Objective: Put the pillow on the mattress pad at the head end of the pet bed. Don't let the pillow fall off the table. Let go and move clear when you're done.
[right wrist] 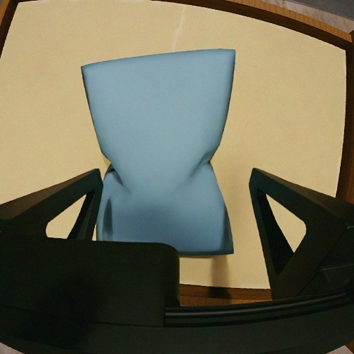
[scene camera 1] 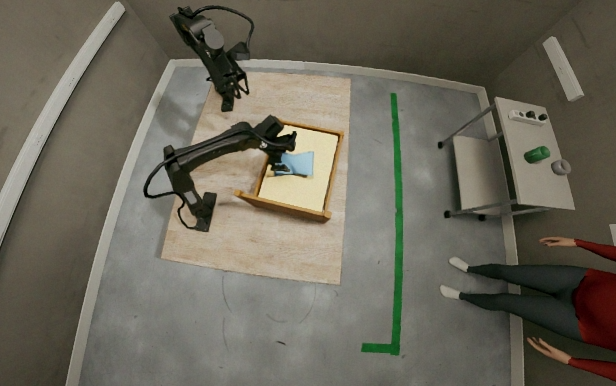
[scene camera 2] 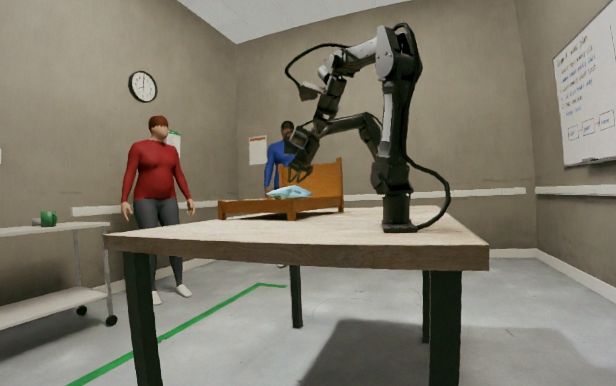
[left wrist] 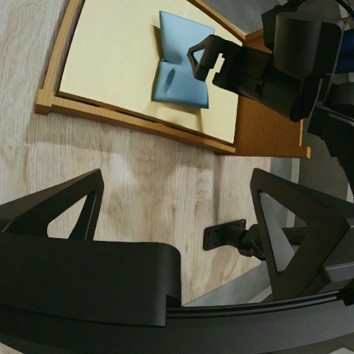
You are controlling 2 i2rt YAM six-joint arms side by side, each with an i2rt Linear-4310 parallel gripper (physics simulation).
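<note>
The light blue pillow (scene camera 1: 302, 162) (scene camera 2: 290, 192) (left wrist: 185, 82) (right wrist: 160, 110) lies creased across its middle on the cream mattress pad (scene camera 1: 290, 192) (left wrist: 115, 50) (right wrist: 290, 100), about halfway along the bed. A strip of bare pad shows between it and the tall headboard (scene camera 1: 282, 205) (scene camera 2: 322, 177) (left wrist: 270, 120). My right gripper (right wrist: 175, 176) is open and hangs low over the pillow, its fingers spread past the pillow's sides in the right wrist view. My left gripper (left wrist: 176, 176) is open and empty, raised over the table beside the bed. It also shows at the upper left in scene camera 1.
The bed's wooden frame (scene camera 1: 340, 165) (scene camera 2: 255, 207) (left wrist: 125, 125) has low rails around the pad. It stands on the wooden table (scene camera 1: 260, 245) (scene camera 2: 250, 232). My right arm reaches over the bed in the left wrist view. Two people and a white cart (scene camera 1: 545, 185) stand beyond the table.
</note>
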